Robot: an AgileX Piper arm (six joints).
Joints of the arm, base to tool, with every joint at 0 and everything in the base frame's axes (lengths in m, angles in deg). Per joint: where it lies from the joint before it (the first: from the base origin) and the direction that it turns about. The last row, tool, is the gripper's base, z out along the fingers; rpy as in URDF.
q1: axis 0 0 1 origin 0 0 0.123
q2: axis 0 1 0 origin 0 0 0
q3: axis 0 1 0 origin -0.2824 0 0.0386
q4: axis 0.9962 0 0.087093 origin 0.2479 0 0.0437
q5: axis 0 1 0 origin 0 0 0
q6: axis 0.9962 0 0.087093 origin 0.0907 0 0.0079
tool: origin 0 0 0 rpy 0 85.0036 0
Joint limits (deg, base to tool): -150..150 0..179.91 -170..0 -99.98..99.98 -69.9..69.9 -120..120
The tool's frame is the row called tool.
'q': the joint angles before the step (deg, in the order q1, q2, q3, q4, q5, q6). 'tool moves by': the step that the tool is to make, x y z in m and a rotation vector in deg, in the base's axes. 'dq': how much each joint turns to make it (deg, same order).
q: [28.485, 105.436, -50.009, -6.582, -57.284, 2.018]
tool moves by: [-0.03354, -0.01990, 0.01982, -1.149, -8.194, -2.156]
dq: [0.124, -7.489, 8.243, 1.998, -6.865, -6.823]
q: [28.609, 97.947, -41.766, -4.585, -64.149, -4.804]
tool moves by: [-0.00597, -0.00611, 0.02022, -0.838, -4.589, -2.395]
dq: [-0.001, -3.597, 0.210, 1.754, 0.004, -4.214]
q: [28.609, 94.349, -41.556, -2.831, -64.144, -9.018]
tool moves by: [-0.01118, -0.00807, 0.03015, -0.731, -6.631, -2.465]
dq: [0.000, -5.302, 0.000, 1.211, 0.001, -4.941]
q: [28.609, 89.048, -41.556, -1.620, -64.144, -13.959]
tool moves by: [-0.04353, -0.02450, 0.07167, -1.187, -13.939, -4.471]
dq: [0.001, -14.954, 0.104, 0.432, 3.356, -9.022]
